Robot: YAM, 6 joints.
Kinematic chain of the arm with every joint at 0, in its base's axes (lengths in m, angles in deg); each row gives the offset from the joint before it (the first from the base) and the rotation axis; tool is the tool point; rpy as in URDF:
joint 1: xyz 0 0 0.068 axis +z
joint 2: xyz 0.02 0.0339 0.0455 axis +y
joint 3: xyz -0.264 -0.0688 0 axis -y
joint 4: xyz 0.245 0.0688 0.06 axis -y
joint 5: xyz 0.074 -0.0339 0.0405 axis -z
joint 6: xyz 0.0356 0 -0.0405 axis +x
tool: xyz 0 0 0 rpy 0 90 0
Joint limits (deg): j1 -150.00..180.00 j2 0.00..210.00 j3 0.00..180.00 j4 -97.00..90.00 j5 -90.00..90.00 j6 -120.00..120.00
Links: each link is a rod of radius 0.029 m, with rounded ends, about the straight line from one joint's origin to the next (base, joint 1, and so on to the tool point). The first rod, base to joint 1, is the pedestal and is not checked.
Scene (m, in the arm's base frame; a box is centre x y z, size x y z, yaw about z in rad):
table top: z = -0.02
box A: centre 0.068 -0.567 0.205 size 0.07 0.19 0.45 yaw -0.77
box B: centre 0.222 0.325 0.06 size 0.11 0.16 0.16 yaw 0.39
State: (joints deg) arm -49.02 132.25 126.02 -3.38 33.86 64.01
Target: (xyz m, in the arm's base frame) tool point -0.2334 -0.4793 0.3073
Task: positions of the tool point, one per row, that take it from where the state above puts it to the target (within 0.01 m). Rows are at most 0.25 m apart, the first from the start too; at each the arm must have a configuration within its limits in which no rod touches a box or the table.
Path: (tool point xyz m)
1: 0.2307 -0.3998 0.5107
2: 0.1071 -0.2848 0.6545
3: 0.0146 -0.0990 0.7299
4: -0.0057 -0.3061 0.6492
5: -0.1052 -0.4458 0.4977
6: -0.2334 -0.4793 0.3073

